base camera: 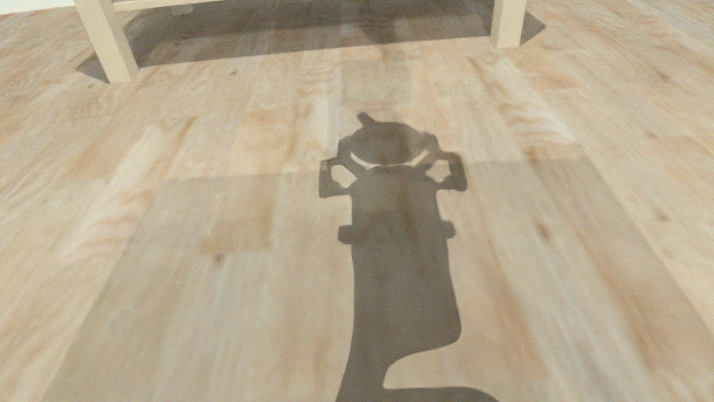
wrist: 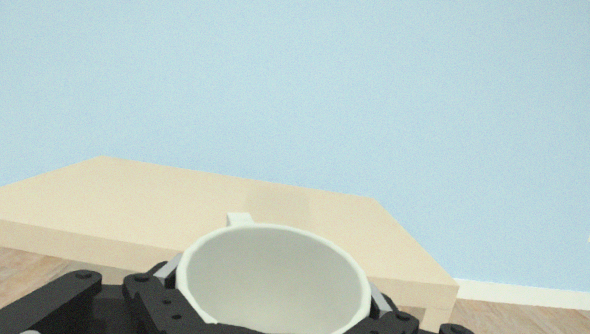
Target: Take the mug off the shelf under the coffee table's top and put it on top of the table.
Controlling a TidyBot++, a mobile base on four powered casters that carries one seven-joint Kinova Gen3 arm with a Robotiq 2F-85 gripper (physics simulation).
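Places are measured from the arm's base along level axes (x left, y ahead, z down), in millimetres.
Pixels of known places: gripper, fingertip midpoint: [wrist: 273, 287].
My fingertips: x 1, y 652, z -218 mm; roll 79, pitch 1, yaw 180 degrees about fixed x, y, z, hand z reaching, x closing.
Note:
Behind a point stands the place of what it marks.
A white mug [wrist: 275, 280] {x 0, y 673, z -210 mm} is held between the two fingers of my gripper [wrist: 273, 287] {x 1, y 652, z -218 mm} in the wrist view, its open rim toward the camera and its handle pointing toward the table. The gripper is shut on the mug. The coffee table's pale wooden top [wrist: 165, 200] {x 263, y 1201, z -54 mm} lies beyond the mug, and the mug hides part of its front edge. The gripper and mug do not show in the base camera view; their shadow falls on the floor there. In that view the table's front legs [base camera: 107, 42] {x 539, y 962, z 307 mm} [base camera: 508, 24] {x -295, y 1012, z 346 mm} show at the top.
A light blue wall [wrist: 300, 90] {x 7, y 1779, z -366 mm} stands behind the table, with a white baseboard [wrist: 520, 295] {x -1153, y 1805, z 352 mm} at the right. The wooden floor [base camera: 225, 300] {x 166, y 370, z 396 mm} lies in front of the table. Part of the table's lower shelf edge [base camera: 165, 4] {x 418, y 1020, z 259 mm} shows at the upper left of the base camera view.

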